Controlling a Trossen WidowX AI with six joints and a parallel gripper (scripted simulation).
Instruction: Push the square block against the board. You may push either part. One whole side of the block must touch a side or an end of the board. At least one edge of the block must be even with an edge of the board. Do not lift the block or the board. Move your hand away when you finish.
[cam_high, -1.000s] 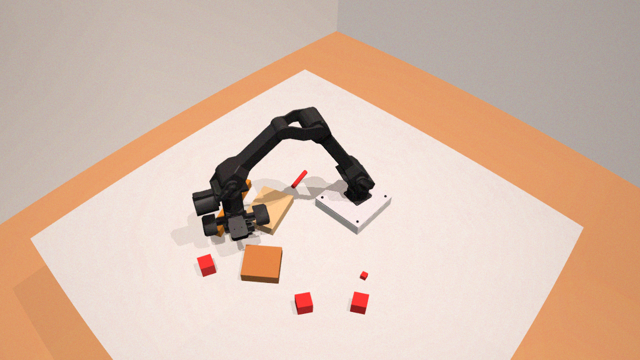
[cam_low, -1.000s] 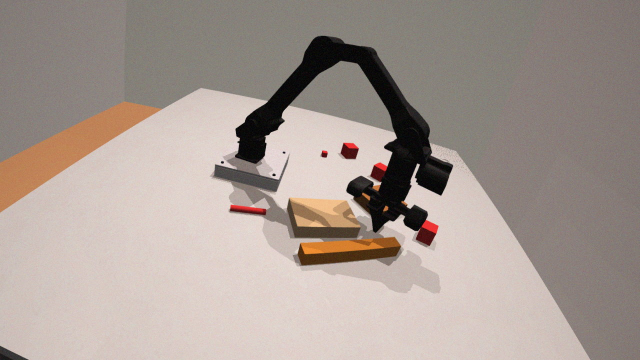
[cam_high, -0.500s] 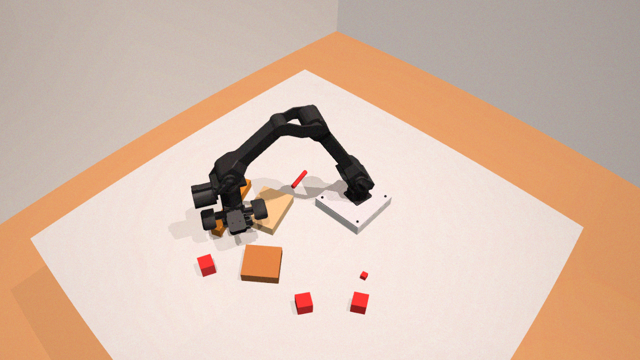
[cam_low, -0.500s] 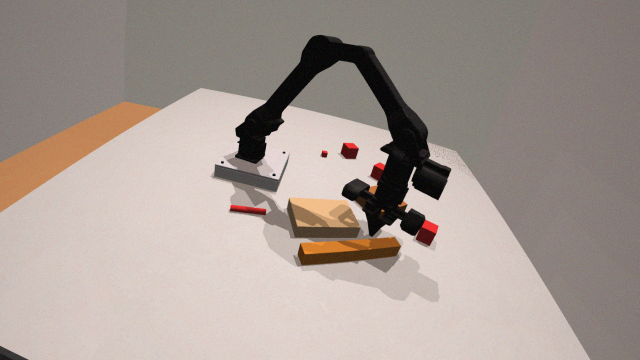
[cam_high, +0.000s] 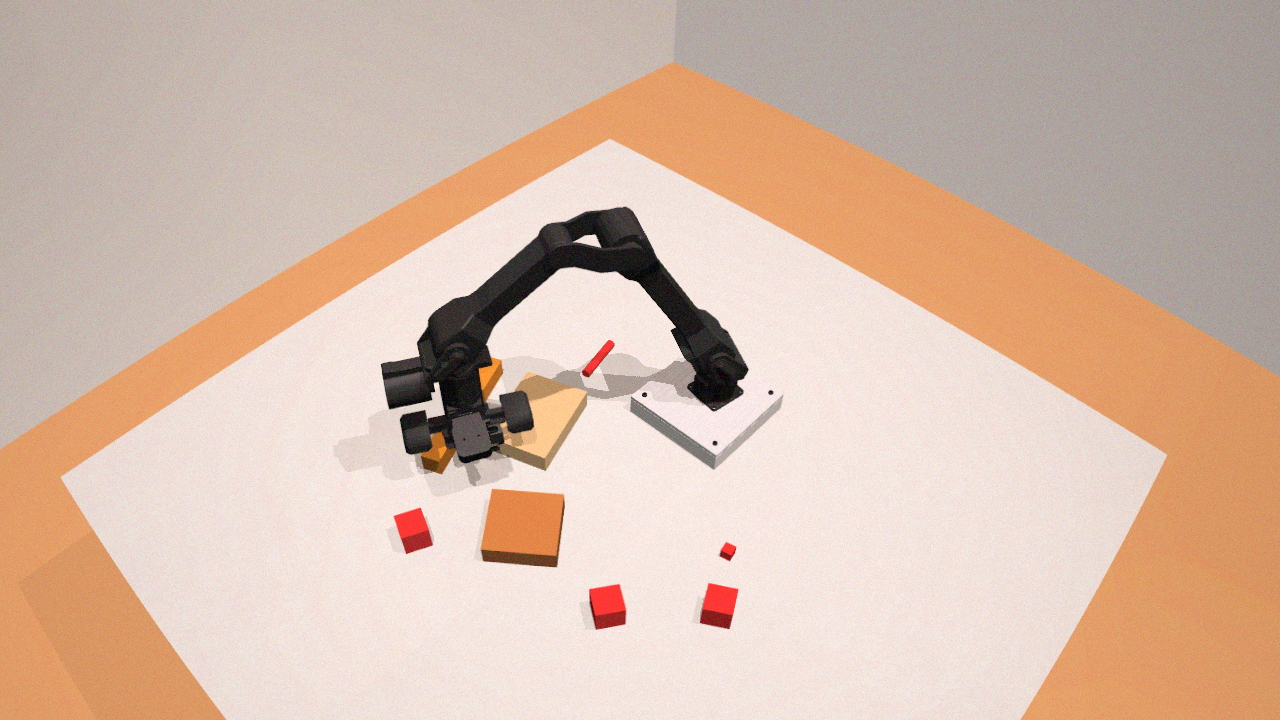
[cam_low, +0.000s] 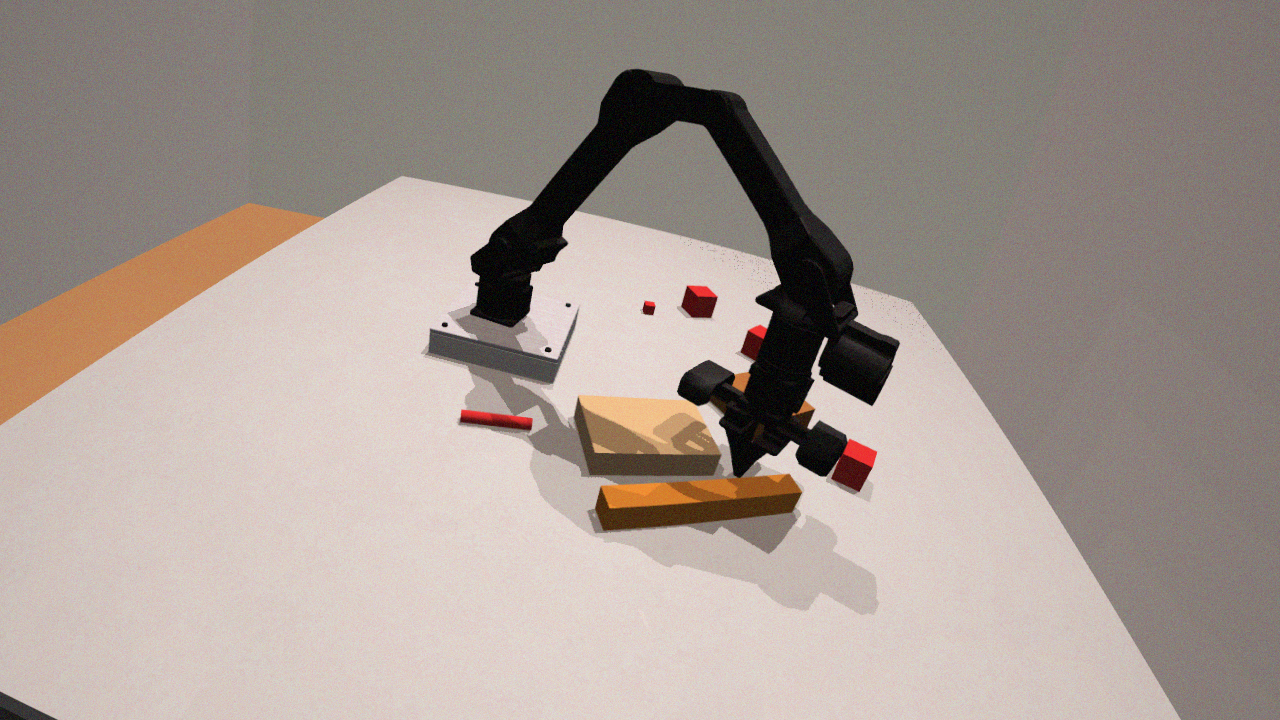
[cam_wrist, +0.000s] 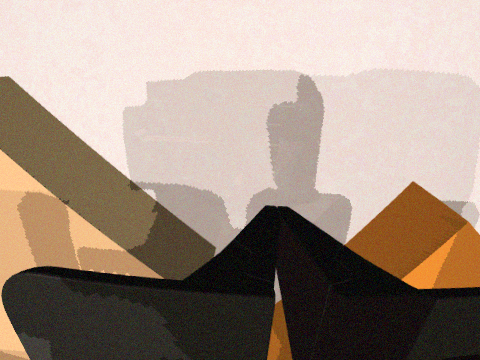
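My gripper tip is 10 mm short of the brown square block, 160 mm to the right of it and 10 mm below it. Round my gripper tip: red rod (270 mm behind, 50 mm to the right); tan flat board (110 mm behind, 10 mm above); long orange bar (30 mm behind, 80 mm to the right, 10 mm above).
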